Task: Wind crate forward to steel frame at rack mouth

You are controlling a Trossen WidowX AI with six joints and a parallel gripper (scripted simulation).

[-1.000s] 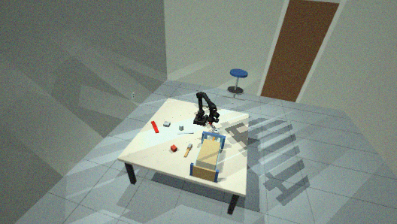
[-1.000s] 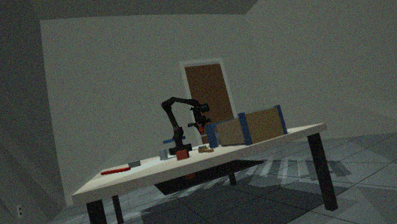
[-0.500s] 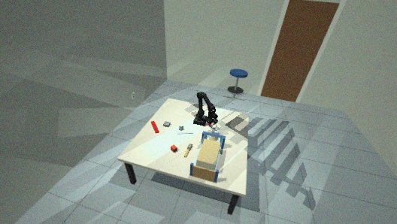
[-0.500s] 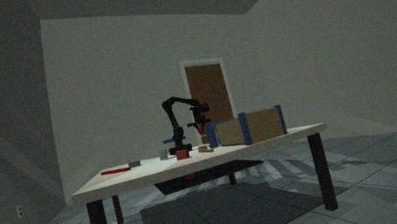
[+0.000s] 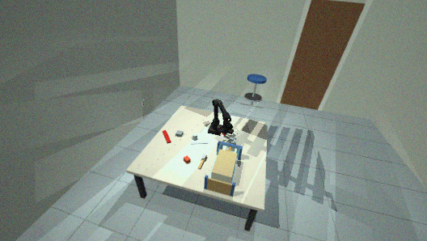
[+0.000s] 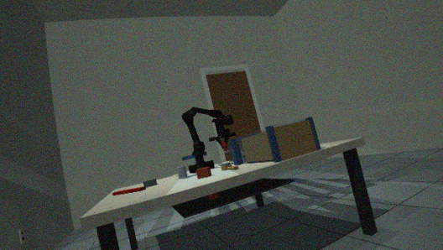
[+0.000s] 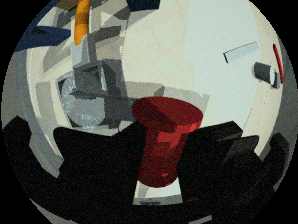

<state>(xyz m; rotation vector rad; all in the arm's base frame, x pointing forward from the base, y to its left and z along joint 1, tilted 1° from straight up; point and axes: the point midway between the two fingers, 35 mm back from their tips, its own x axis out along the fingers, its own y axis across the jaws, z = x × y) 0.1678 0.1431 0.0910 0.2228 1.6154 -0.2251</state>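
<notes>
My gripper tip is 10 mm short of the winch handle, 40 mm to the right of it and 10 mm above it. From my gripper tip the other things lie so: winch: 10 mm ahead, 90 mm to the left, 80 mm below; red knob: 20 mm above; blue frame: 190 mm ahead, 90 mm to the left, 10 mm below.
</notes>
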